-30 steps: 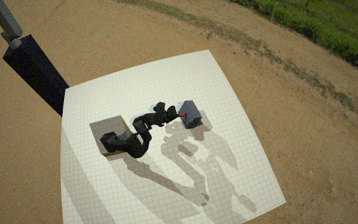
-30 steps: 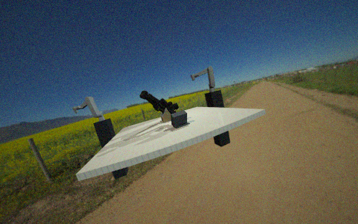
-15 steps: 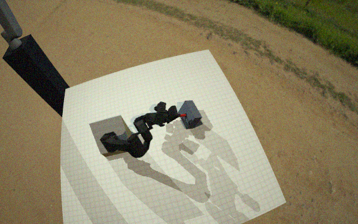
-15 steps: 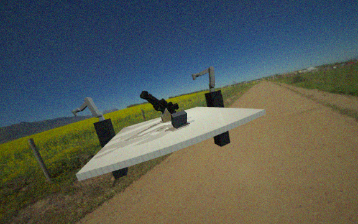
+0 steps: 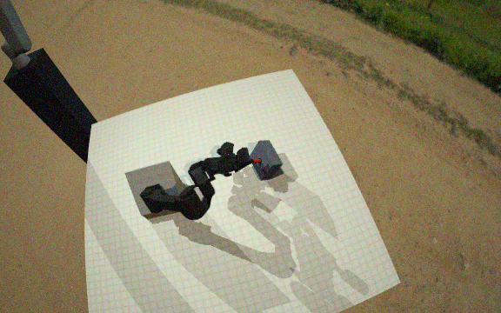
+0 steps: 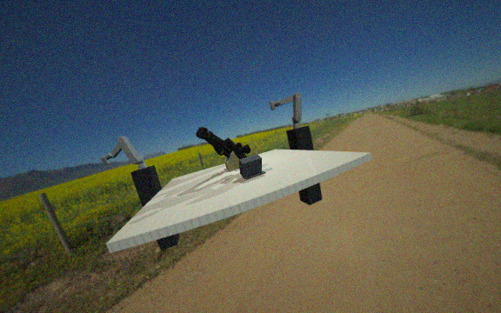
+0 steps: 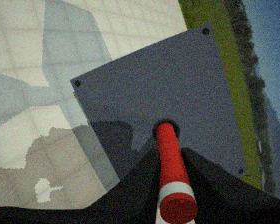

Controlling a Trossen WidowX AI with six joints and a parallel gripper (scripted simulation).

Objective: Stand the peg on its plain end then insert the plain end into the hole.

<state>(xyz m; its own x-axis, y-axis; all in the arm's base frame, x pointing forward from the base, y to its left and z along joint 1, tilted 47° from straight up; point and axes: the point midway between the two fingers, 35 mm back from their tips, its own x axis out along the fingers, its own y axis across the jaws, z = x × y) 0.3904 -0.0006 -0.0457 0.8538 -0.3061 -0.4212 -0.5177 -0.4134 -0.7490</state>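
Now: gripper tip 60 mm short of the sloped panel block and 30 mm above it. From my gripper tip the other things lie so: red peg 10 mm behind, 10 mm above.
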